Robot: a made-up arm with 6 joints.
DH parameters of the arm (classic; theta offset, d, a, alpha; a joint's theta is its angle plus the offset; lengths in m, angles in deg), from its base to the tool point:
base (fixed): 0 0.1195 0.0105 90
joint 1: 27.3 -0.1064 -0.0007 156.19
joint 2: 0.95 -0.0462 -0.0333 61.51
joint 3: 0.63 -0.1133 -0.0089 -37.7
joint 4: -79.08 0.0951 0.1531 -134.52
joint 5: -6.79 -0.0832 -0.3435 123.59
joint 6: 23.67 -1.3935 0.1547 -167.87
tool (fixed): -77.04 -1.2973 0 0
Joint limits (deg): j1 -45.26..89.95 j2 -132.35..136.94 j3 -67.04..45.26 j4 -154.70..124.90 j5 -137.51..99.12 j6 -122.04..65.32
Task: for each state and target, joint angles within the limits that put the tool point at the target. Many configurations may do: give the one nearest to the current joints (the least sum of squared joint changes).
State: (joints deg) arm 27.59 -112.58 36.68 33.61 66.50 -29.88
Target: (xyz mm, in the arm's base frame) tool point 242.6 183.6 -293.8
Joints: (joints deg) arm 6.48 -94.15 37.43 36.22 85.57 -56.24
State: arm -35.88 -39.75 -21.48 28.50 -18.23 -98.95
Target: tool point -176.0 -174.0 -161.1
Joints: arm -18.42 -81.30 -1.97 37.39 -5.27 -41.50
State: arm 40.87 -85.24 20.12 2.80 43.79 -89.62
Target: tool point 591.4 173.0 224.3
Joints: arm 46.99 -91.57 36.89 12.47 48.95 -114.49
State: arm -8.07 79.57 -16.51 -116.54 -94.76 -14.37
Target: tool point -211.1 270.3 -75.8
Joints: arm -0.24 66.70 -35.81 -126.78 -89.99 25.42
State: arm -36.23 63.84 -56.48 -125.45 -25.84 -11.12
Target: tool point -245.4 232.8 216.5
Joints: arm -45.09 83.82 -47.03 -99.57 -33.65 23.79
